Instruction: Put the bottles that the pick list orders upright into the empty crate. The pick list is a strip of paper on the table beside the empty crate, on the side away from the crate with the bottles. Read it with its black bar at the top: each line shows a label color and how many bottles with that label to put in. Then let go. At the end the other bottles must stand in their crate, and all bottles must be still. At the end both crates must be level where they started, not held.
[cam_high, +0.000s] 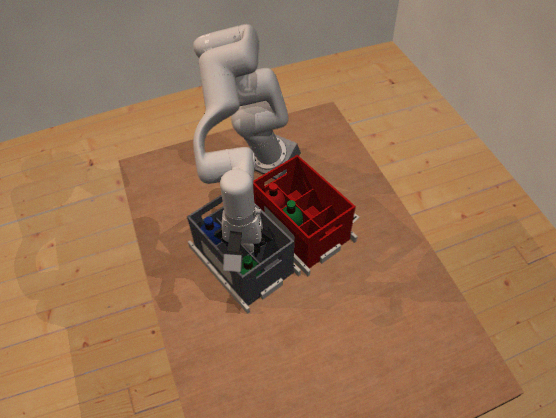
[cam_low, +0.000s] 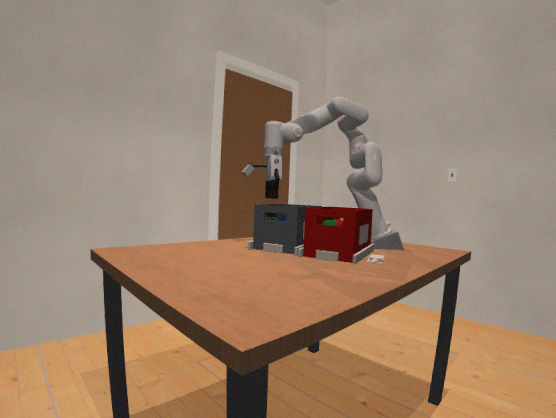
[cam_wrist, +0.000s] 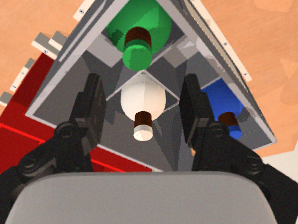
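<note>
Right now my hand is 100 mm past the grey crate, 10 mm to the right of it and 130 mm above it. Round my hand: white bottle 110 mm behind, 50 mm to the left, 130 mm below; then blue bottle 170 mm behind, 70 mm to the right, 130 mm below; then green bottle 140 mm behind, 190 mm to the left, 130 mm below.
</note>
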